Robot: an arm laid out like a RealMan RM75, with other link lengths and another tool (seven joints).
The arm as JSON. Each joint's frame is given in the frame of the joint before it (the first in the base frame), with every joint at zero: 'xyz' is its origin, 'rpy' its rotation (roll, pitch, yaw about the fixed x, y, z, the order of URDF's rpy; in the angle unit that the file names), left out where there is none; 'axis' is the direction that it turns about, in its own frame. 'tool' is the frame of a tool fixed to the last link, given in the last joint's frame.
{
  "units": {
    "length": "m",
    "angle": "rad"
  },
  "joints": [
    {
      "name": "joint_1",
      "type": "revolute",
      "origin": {
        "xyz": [
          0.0,
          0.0,
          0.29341
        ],
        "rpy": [
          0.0,
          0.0,
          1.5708
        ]
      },
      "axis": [
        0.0,
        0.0,
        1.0
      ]
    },
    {
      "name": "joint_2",
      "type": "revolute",
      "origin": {
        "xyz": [
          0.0,
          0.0,
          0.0
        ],
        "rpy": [
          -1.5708,
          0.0,
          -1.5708
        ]
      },
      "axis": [
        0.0,
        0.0,
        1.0
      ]
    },
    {
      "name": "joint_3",
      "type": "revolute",
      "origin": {
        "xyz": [
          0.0,
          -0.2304,
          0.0
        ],
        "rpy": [
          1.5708,
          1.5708,
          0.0
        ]
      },
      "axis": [
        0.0,
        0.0,
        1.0
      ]
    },
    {
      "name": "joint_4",
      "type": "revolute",
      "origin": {
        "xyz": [
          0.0,
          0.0,
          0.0
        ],
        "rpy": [
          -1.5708,
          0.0,
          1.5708
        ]
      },
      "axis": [
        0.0,
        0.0,
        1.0
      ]
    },
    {
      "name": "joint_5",
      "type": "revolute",
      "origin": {
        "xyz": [
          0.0,
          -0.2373,
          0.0
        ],
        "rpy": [
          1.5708,
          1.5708,
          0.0
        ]
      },
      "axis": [
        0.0,
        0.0,
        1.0
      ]
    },
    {
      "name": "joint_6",
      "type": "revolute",
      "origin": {
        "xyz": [
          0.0,
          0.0,
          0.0
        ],
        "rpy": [
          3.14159,
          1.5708,
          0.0
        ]
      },
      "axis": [
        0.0,
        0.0,
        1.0
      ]
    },
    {
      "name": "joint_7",
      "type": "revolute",
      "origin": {
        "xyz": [
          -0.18,
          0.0,
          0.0
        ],
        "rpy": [
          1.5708,
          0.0,
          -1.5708
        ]
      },
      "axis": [
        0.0,
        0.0,
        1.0
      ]
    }
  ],
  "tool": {
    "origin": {
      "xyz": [
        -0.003,
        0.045,
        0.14
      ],
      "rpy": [
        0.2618,
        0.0,
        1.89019
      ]
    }
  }
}
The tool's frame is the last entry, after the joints.
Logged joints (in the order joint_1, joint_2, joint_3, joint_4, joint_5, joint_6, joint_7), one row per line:
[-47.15, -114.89, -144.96, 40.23, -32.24, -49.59, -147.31]
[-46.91, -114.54, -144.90, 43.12, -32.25, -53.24, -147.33]
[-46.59, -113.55, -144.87, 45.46, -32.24, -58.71, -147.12]
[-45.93, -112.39, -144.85, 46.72, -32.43, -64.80, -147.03]
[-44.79, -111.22, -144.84, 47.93, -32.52, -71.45, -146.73]
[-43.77, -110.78, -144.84, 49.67, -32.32, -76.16, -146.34]
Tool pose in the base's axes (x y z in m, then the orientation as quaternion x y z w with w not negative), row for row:
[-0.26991, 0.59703, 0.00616, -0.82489, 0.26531, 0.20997, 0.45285]
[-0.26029, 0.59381, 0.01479, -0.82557, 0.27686, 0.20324, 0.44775]
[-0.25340, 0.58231, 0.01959, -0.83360, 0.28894, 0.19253, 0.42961]
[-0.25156, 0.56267, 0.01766, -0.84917, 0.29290, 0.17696, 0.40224]
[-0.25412, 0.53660, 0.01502, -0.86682, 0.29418, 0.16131, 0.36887]
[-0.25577, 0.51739, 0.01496, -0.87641, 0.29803, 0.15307, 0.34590]
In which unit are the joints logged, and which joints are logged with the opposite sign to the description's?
The joints are logged in degrees. Opposite sign: joint_4, joint_6.
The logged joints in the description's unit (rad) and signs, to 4 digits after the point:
[-0.8229, -2.0052, -2.5300, -0.7021, -0.5627, 0.8655, -2.5710]
[-0.8187, -1.9991, -2.5290, -0.7526, -0.5629, 0.9292, -2.5714]
[-0.8131, -1.9818, -2.5285, -0.7934, -0.5627, 1.0247, -2.5677]
[-0.8016, -1.9616, -2.5281, -0.8154, -0.5660, 1.1310, -2.5662]
[-0.7817, -1.9412, -2.5279, -0.8365, -0.5676, 1.2470, -2.5609]
[-0.7639, -1.9335, -2.5279, -0.8669, -0.5641, 1.3292, -2.5541]

